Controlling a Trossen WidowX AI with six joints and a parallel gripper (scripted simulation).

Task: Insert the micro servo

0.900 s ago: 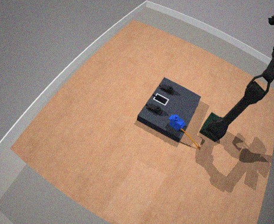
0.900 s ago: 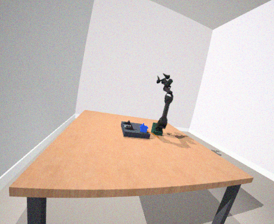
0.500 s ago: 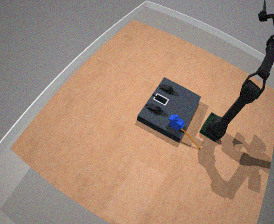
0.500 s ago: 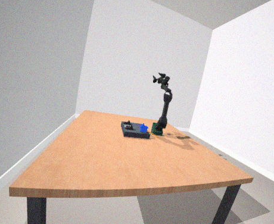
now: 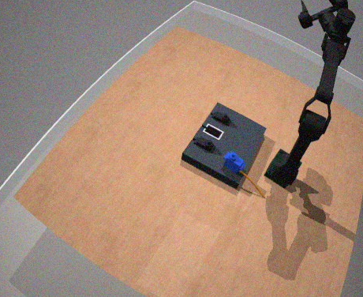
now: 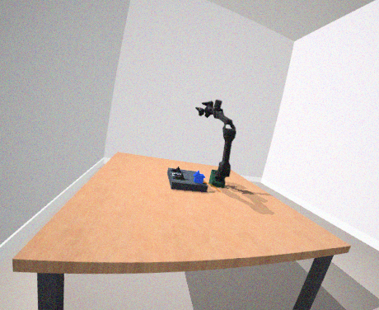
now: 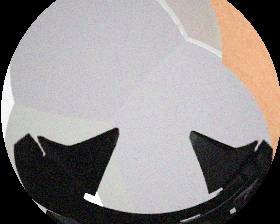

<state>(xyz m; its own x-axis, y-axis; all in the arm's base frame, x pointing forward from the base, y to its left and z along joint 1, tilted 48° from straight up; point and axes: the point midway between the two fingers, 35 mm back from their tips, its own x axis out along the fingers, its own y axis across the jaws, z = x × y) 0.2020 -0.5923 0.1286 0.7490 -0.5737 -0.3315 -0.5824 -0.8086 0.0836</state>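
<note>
Right now my gripper tip is 590 mm above the dark grey deck and 330 mm to the right of it.
</note>
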